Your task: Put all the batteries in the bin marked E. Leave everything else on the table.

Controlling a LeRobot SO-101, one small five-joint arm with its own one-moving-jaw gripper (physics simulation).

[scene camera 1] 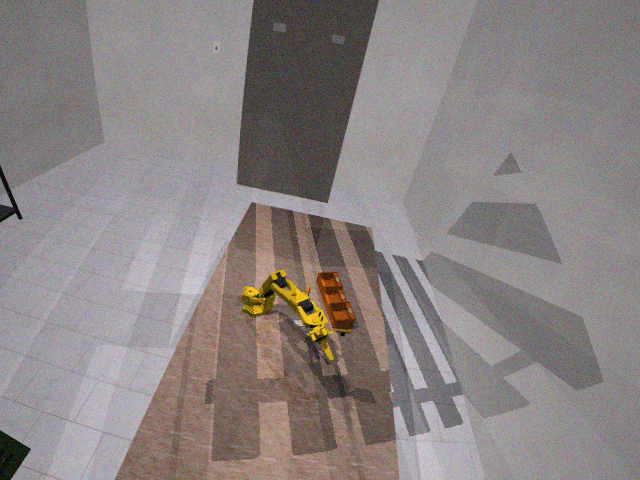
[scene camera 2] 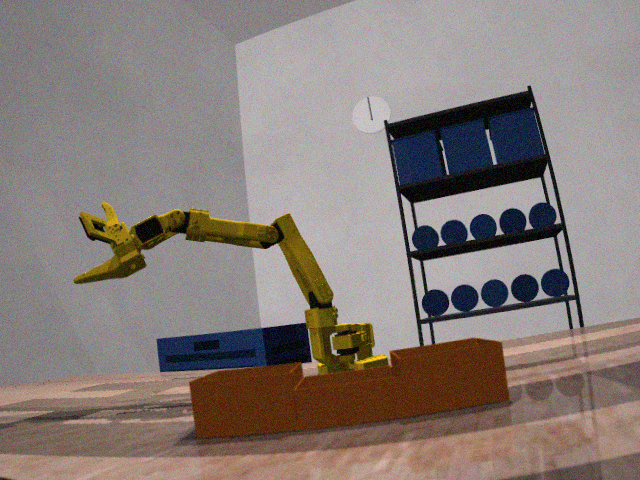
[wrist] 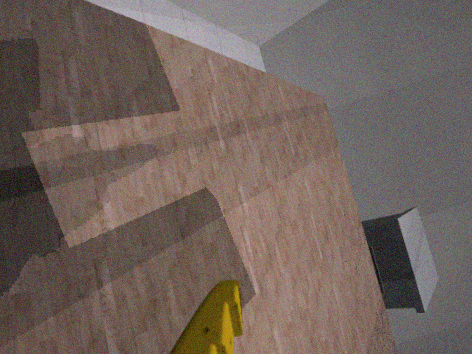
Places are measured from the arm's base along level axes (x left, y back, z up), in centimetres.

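Pixels of known places: end effector, tool point: (scene camera 1: 332, 360) (scene camera 2: 76, 279) (wrist: 240, 299); arm's base, origin of the base link: (scene camera 1: 261, 306).
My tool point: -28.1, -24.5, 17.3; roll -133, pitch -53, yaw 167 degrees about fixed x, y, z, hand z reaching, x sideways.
Note:
For each thing: its top centre in the pictures, then the offset to it from my tool point, as dx, dy, dz. "*": a spot on its surface instead. Level surfaces: height alone.
- small orange thing, middle of its top: (scene camera 1: 307, 290) +39.7, +8.1, -15.9
- small pale patch, surface spot: (scene camera 1: 297, 322) * +23.5, +10.1, -16.6
- wooden table, its level: dz -17.3
A row of three joined orange bins (scene camera 1: 329, 302) (scene camera 2: 346, 395) stands on the table, with small pale labels along one side in scene camera 1; their letters are too small to read, so I cannot tell which is E. A small orange thing (scene camera 1: 308, 290) stands between the arm and the bins; I cannot tell whether it is a battery. A small pale patch (scene camera 1: 297, 322) shows beside the forearm, too blurred to identify. No battery is clearly seen; the arm may hide some. My gripper (scene camera 1: 341, 345) (scene camera 2: 78, 248) is open and empty, high above the table by the bins' near end. One notched jaw shows in the wrist view.
The yellow arm (scene camera 1: 294, 297) (scene camera 2: 232, 231) reaches over the wooden table (scene camera 1: 170, 428) (wrist: 290, 210). Striped shadows cross the table. A blue box (scene camera 2: 211, 348) is behind the arm, and a black shelf rack (scene camera 2: 405, 227) stands farther back. A grey box-like thing (wrist: 395, 260) lies beyond the table edge.

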